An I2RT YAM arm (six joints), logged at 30 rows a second.
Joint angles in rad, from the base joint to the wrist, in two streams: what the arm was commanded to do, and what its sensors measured. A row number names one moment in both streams.
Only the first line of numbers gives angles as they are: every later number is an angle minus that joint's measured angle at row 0.
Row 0, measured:
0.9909 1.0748 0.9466 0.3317 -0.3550 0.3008
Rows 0 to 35, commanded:
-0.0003 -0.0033 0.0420 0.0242 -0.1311 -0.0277
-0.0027 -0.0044 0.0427 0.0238 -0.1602 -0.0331
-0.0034 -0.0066 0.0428 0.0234 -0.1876 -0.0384
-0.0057 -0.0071 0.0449 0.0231 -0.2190 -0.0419
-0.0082 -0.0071 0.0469 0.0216 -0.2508 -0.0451
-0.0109 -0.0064 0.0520 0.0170 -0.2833 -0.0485
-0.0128 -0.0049 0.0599 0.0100 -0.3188 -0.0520
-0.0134 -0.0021 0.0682 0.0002 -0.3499 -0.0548
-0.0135 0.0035 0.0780 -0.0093 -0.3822 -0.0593
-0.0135 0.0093 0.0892 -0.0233 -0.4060 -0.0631
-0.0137 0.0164 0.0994 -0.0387 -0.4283 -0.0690
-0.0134 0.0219 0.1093 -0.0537 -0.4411 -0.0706
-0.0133 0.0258 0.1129 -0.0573 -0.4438 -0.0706
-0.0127 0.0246 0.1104 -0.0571 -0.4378 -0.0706
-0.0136 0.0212 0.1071 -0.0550 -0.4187 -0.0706
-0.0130 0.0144 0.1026 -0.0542 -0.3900 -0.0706
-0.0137 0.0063 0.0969 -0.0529 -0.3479 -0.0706
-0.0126 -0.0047 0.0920 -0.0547 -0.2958 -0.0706
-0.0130 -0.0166 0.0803 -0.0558 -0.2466 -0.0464
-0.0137 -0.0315 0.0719 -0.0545 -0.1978 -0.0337
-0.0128 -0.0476 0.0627 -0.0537 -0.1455 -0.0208
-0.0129 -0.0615 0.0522 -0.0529 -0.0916 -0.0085
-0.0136 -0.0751 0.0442 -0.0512 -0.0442 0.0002
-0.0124 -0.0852 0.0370 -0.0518 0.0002 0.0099
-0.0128 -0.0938 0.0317 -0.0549 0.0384 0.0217
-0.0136 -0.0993 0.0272 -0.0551 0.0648 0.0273
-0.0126 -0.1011 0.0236 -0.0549 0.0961 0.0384
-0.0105 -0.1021 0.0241 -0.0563 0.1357 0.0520
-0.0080 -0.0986 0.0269 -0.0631 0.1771 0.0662
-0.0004 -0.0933 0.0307 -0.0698 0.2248 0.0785
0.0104 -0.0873 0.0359 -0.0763 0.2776 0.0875
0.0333 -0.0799 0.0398 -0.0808 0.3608 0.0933
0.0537 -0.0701 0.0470 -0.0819 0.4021 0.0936
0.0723 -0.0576 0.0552 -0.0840 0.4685 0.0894
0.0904 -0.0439 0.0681 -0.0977 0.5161 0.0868
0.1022 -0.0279 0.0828 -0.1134 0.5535 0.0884
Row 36, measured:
0.0469 -0.0683 0.0256 -0.0946 0.2915 0.0618
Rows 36 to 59, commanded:
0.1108 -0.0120 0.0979 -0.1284 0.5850 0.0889
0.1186 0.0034 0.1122 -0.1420 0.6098 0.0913
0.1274 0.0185 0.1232 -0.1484 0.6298 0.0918
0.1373 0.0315 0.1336 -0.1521 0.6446 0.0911
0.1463 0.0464 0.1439 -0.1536 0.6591 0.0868
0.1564 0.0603 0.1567 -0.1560 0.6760 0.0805
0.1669 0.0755 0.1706 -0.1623 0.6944 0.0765
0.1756 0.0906 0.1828 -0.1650 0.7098 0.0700
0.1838 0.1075 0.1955 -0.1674 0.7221 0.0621
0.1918 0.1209 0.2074 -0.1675 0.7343 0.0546
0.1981 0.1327 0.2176 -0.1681 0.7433 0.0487
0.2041 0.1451 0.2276 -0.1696 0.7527 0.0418
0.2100 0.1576 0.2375 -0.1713 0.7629 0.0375
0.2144 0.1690 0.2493 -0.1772 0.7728 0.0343
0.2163 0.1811 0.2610 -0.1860 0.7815 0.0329
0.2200 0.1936 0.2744 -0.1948 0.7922 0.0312
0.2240 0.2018 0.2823 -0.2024 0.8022 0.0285
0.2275 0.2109 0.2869 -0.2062 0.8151 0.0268
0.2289 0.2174 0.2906 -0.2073 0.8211 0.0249
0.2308 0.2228 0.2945 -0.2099 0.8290 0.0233
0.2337 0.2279 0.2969 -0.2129 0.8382 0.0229
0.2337 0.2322 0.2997 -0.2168 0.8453 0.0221
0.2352 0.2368 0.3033 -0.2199 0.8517 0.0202
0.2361 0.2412 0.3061 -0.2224 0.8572 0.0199
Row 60, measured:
0.2266 0.2297 0.2541 -0.2205 0.7935 0.0420
